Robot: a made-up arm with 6 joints. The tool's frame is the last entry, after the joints. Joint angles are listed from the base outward. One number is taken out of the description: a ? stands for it. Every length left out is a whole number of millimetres.
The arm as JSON. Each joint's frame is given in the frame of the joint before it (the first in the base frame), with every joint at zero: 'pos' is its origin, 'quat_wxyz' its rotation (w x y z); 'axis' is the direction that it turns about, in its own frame. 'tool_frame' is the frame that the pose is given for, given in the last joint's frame.
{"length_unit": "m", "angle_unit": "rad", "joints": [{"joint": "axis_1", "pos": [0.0, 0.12, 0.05], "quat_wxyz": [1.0, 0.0, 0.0, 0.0], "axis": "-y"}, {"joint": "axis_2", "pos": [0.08, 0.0, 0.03], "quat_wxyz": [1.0, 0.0, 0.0, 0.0], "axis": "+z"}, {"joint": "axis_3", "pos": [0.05, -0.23, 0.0], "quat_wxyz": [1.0, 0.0, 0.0, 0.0], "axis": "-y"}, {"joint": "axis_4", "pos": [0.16, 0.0, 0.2], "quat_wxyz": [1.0, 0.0, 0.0, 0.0], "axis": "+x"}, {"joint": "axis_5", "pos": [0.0, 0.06, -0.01], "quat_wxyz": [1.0, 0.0, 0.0, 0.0], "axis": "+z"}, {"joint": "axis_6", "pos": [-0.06, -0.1, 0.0], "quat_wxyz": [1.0, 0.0, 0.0, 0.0], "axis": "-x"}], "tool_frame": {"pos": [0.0, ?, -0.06], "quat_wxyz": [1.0, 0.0, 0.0, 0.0]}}
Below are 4 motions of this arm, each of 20 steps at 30 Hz.
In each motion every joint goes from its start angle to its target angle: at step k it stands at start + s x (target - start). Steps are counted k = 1, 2, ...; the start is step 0. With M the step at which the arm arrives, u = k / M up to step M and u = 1 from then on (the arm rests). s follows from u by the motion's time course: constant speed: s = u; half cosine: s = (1 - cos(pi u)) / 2; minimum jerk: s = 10 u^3 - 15 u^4 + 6 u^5.
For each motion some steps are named. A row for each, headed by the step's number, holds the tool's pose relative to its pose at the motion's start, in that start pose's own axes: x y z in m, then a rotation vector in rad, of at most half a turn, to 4 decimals.
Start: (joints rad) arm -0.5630 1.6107 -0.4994 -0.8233 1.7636 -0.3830
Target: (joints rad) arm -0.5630 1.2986 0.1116 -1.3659 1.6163 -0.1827
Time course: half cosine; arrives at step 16
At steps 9, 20:
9: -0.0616 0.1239 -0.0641 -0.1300 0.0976 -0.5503
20: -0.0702 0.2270 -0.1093 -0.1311 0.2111 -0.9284

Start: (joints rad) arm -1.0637 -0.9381 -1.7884 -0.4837 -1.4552 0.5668
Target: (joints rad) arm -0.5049 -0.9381 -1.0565 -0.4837 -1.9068 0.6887
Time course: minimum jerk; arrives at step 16
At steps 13, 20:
13: -0.0381 -0.0571 -0.0163 0.9760 0.4003 -0.2719
20: -0.0393 -0.0598 -0.0184 1.0236 0.4346 -0.2670

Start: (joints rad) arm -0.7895 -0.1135 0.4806 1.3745 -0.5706 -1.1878
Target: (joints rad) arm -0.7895 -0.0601 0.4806 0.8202 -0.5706 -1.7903
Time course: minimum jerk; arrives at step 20
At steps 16, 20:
16: 0.0064 0.0008 0.0061 0.1233 -0.0035 0.2345
20: 0.0065 0.0007 0.0066 0.1307 0.0013 0.2489

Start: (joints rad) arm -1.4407 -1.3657 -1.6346 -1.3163 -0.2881 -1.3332
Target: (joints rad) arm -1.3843 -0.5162 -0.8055 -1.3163 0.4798 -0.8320
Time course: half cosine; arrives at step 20
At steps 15, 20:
15: -0.1052 0.1970 0.1880 -1.1242 -0.1711 0.3611
20: -0.1347 0.2379 0.1985 -1.3262 -0.2112 0.4208

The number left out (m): 0.03
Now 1 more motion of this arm.
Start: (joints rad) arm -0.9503 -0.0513 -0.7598 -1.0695 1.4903 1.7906
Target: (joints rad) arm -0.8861 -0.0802 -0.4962 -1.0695 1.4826 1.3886
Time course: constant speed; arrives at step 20
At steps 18, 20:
18: -0.0824 -0.0249 0.0797 0.2362 0.2759 -0.0184
20: -0.0899 -0.0274 0.0903 0.2620 0.3063 -0.0264

